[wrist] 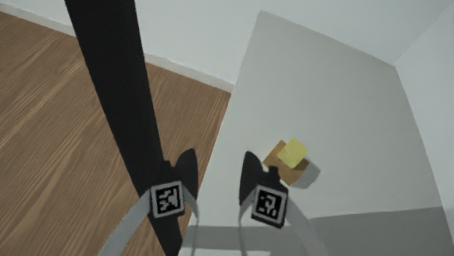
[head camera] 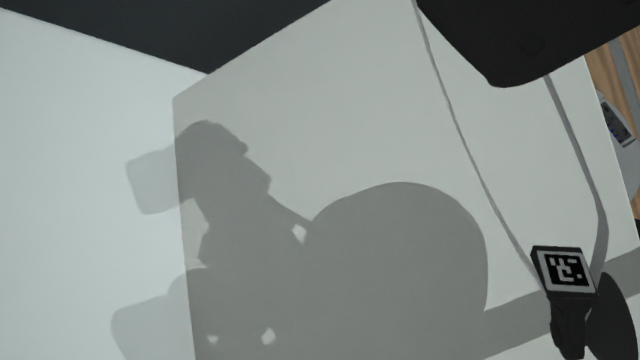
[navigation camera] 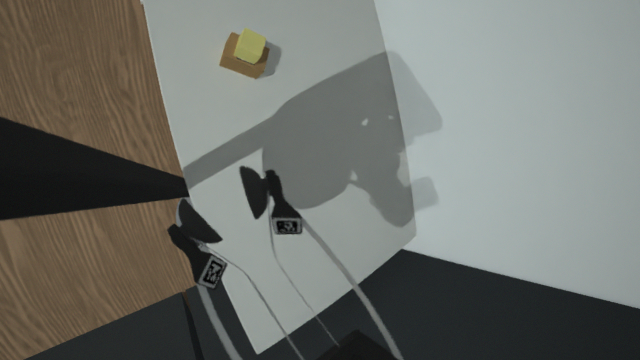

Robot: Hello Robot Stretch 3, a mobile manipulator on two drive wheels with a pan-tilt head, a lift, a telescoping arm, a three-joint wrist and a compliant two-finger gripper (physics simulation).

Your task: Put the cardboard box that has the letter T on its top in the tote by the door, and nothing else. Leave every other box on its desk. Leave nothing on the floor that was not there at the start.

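Frame: origin at the robot's base, x ahead, y left, z up, level; centimetres.
Seen in the pictures: gripper, fingertip midpoint: [wrist: 218, 168] [navigation camera: 215, 186].
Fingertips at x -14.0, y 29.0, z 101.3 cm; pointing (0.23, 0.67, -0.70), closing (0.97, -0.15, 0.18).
Pixels of each thing's top centre, then the offset from my fingertips to it. Level surfaces: height alone.
- small brown cardboard box, top centre: [navigation camera: 248, 51] [wrist: 289, 158] dx +25.4, dy +14.4, dz -27.9 cm
- white desk, surface height: dz -32.9 cm
- yellow block, top centre: [navigation camera: 253, 42] [wrist: 296, 149] dx +25.2, dy +14.9, dz -24.1 cm
- wooden floor, surface height: dz -104.9 cm
A small brown cardboard box [navigation camera: 239, 67] [wrist: 292, 175] stands on the white desk [head camera: 350, 120] [navigation camera: 325, 30] [wrist: 310, 80]. A yellow block [navigation camera: 251, 46] [wrist: 292, 153] rests on top of it and covers much of its top; no letter can be made out. My gripper [navigation camera: 227, 208] [wrist: 218, 168] is open and empty, with its fingers wide apart above the desk's long edge. The box lies beyond the right finger in the wrist view, apart from it. In the head camera view one finger shows at the lower right. The tote does not show in these views.
A black mast [navigation camera: 75, 172] [wrist: 111, 75] stands beside the desk edge, over the wooden floor [navigation camera: 75, 75] [wrist: 45, 100]. White walls [head camera: 75, 150] [navigation camera: 525, 125] [wrist: 200, 30] border the desk. The robot's shadow falls across the desk.
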